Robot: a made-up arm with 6 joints.
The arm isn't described. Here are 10 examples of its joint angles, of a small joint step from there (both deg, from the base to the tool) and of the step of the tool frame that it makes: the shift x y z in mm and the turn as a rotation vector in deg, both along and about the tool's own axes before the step.
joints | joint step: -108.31 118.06 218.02 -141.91 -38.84 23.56 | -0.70 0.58 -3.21 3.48 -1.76 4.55
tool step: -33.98 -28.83 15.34 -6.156 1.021 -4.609
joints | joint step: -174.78 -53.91 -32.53 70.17 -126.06 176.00 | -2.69 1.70 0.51 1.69 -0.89 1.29
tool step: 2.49 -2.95 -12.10 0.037 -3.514 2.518
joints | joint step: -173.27 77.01 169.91 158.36 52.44 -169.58 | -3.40 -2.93 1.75 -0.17 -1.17 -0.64
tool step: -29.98 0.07 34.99 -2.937 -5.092 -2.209
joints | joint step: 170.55 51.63 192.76 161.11 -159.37 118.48 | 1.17 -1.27 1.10 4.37 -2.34 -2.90
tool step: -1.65 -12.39 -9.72 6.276 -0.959 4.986
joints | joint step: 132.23 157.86 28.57 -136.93 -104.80 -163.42 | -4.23 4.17 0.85 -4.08 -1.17 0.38
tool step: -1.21 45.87 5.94 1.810 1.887 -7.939
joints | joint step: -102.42 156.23 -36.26 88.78 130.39 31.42 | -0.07 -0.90 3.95 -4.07 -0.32 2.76
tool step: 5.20 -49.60 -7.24 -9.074 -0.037 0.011
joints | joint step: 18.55 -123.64 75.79 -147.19 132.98 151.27 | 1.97 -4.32 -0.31 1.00 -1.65 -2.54
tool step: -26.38 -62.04 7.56 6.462 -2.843 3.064
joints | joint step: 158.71 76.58 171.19 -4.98 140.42 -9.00 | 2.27 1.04 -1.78 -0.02 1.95 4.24
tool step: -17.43 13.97 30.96 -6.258 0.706 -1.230
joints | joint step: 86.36 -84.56 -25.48 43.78 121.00 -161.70 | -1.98 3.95 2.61 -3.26 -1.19 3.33
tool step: -17.04 -7.45 11.35 -4.013 -3.193 0.354
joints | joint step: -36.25 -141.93 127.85 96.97 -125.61 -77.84 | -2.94 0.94 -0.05 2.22 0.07 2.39
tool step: -8.15 -4.02 -13.76 -3.602 -0.039 0.243
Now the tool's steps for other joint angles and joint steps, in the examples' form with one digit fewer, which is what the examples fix.
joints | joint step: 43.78 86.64 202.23 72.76 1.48 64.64 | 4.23 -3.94 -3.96 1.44 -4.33 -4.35
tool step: 18.9 8.0 5.8 6.73 3.23 5.18
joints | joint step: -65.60 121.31 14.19 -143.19 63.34 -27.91 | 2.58 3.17 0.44 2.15 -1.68 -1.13
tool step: 38.5 -16.8 14.0 -1.91 0.86 3.63
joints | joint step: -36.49 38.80 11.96 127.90 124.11 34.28 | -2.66 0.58 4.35 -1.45 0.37 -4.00
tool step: -45.4 -26.4 23.7 1.27 3.91 0.99
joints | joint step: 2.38 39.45 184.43 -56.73 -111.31 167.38 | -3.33 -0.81 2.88 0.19 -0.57 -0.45
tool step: -15.2 -42.8 -0.3 -3.10 -0.05 3.67
